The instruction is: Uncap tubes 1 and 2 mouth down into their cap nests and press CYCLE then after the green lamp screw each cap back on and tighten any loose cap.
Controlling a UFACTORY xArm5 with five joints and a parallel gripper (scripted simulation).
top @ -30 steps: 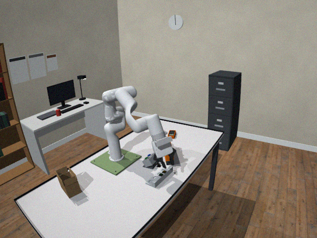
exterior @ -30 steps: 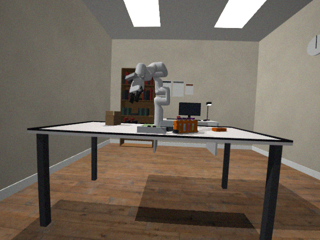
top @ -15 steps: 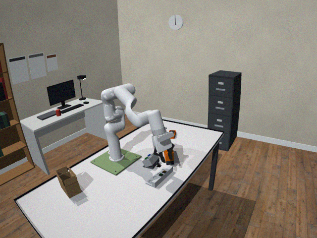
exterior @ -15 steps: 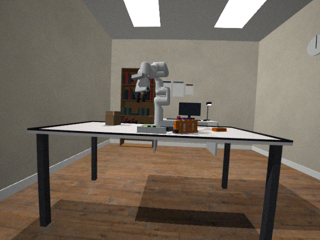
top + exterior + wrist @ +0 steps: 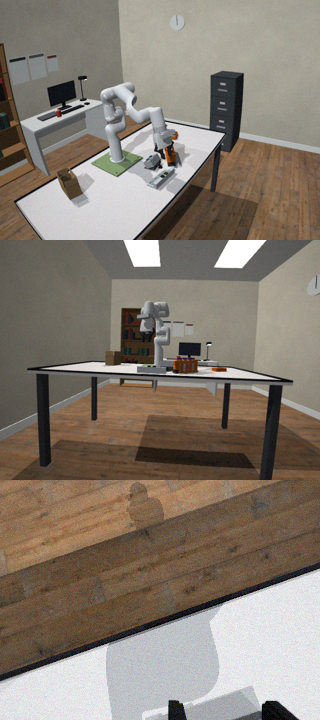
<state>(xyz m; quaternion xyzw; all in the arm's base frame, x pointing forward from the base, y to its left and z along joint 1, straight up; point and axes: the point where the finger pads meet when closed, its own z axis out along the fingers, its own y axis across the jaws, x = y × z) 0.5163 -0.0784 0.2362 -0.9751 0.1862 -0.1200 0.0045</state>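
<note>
Now: hand 390 mm to the right of the purple cap marked 1, 210 mm past it and 130 mm above it. Also, from my hand: grey key housing (230 mm behind, 200 mm below, 150 mm to the left); then cap 4 (260 mm to the left, 130 mm below, 120 mm behind); then green ready key (250 mm behind, 180 mm below, 130 mm to the left).
</note>
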